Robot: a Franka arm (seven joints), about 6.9 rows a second.
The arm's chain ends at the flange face. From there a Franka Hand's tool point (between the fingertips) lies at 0.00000 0.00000 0.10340 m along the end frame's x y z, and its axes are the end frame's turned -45 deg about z.
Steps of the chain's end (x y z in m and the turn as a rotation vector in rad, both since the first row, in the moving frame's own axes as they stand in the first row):
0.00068, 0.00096, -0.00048, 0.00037, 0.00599, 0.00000
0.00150, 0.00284, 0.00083, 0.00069, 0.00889, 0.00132
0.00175, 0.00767, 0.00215, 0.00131, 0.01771, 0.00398
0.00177, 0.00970, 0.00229, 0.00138, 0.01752, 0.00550
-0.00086, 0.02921, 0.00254, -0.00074, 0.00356, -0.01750
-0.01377, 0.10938, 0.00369, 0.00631, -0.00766, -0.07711
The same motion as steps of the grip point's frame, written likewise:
0.00027, 0.00157, -0.00048, -0.00397, 0.00450, 0.00000
-0.00025, 0.00367, 0.00083, -0.00580, 0.00677, 0.00132
-0.00280, 0.00786, 0.00213, -0.01160, 0.01345, 0.00398
-0.00423, 0.00929, 0.00227, -0.01141, 0.01336, 0.00550
-0.02105, 0.02036, 0.00254, -0.00304, 0.00199, -0.01750
-0.08722, 0.06659, 0.00368, 0.00988, -0.00095, -0.07711

